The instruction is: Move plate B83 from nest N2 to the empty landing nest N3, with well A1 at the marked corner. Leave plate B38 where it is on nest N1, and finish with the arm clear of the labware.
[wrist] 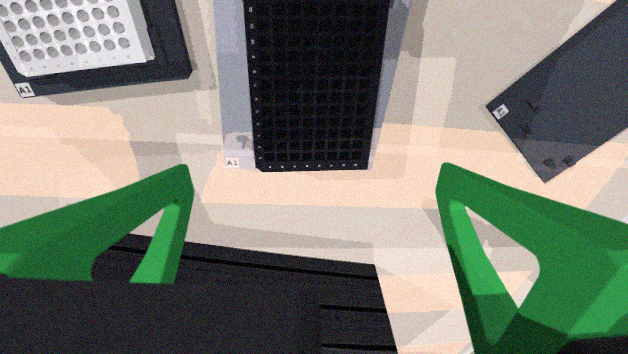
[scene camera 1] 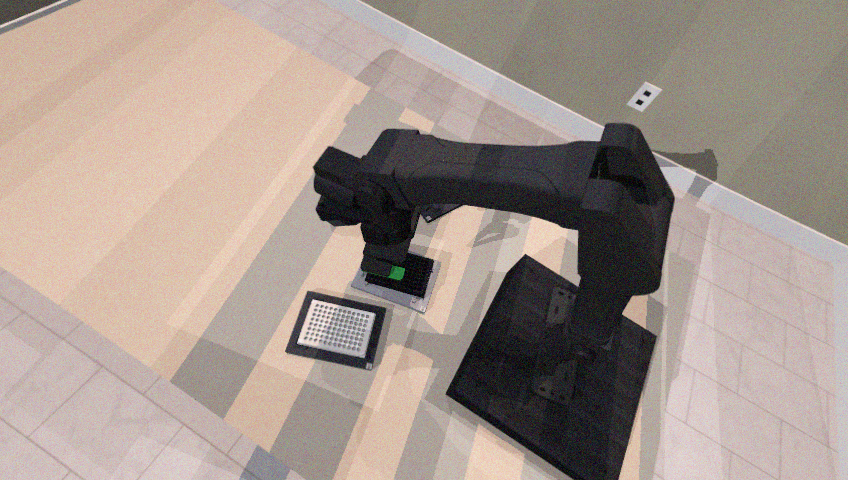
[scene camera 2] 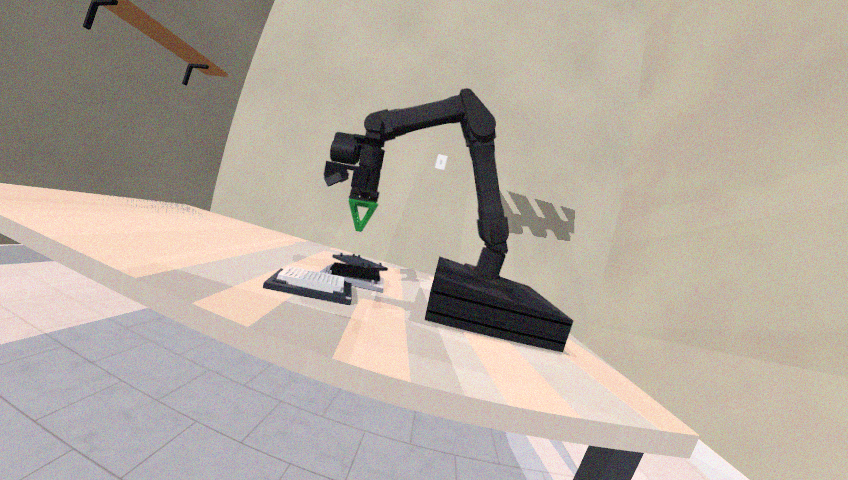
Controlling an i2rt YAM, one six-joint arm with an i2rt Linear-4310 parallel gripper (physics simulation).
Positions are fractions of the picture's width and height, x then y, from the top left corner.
Labels:
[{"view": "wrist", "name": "my gripper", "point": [0.50, 0.50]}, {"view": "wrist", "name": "grey nest plate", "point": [0.37, 0.15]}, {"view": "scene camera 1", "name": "my gripper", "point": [0.47, 0.52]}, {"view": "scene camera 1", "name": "grey nest plate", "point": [0.49, 0.63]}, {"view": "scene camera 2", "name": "my gripper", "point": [0.42, 0.48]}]

